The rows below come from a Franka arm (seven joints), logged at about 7 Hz.
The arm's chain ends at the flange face. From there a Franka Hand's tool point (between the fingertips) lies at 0.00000 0.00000 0.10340 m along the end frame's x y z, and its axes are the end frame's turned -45 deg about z.
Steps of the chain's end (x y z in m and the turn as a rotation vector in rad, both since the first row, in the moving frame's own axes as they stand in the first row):
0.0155 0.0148 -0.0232 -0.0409 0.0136 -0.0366
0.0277 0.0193 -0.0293 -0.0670 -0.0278 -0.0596
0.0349 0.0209 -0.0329 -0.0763 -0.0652 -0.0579
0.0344 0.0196 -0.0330 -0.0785 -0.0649 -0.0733
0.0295 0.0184 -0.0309 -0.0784 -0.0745 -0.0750
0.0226 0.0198 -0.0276 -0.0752 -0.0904 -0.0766
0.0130 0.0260 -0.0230 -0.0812 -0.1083 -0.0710
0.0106 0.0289 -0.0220 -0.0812 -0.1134 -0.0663
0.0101 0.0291 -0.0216 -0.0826 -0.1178 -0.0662
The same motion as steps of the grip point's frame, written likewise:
-0.0014 0.0254 -0.0233 -0.0385 -0.0193 -0.0366
-0.0009 0.0363 -0.0296 -0.0277 -0.0670 -0.0596
-0.0004 0.0406 -0.0334 -0.0078 -0.1001 -0.0579
0.0000 0.0396 -0.0335 -0.0096 -0.1014 -0.0733
-0.0033 0.0346 -0.0315 -0.0028 -0.1081 -0.0750
-0.0101 0.0293 -0.0283 0.0107 -0.1171 -0.0766
-0.0231 0.0261 -0.0239 0.0192 -0.1340 -0.0710
-0.0272 0.0261 -0.0230 0.0228 -0.1376 -0.0663
-0.0281 0.0256 -0.0227 0.0249 -0.1417 -0.0662

